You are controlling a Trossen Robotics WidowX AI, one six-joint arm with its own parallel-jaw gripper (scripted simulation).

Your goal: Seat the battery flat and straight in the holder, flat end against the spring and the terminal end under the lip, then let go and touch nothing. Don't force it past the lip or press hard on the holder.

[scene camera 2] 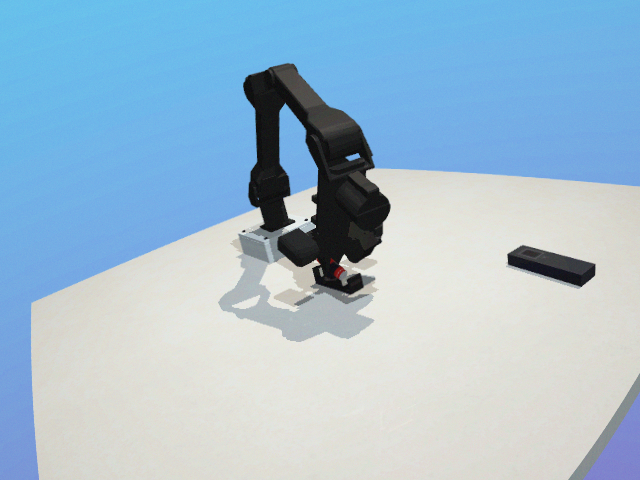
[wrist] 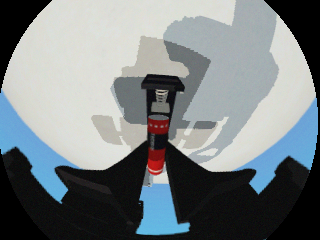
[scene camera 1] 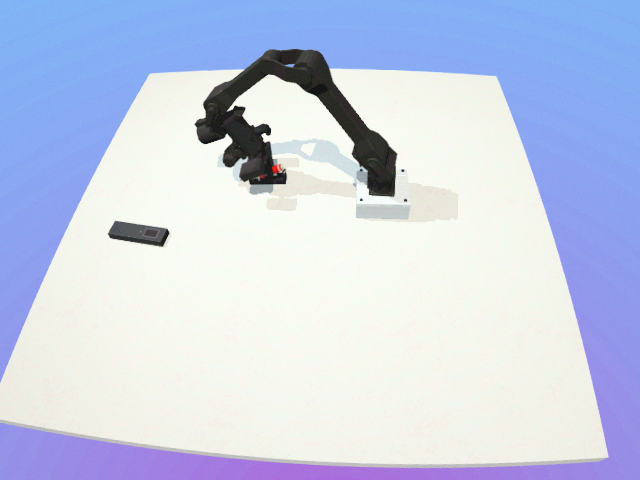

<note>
The gripper carries a battery. Further things: a dark remote control.
The gripper shows as well in the wrist view and in scene camera 1.
</note>
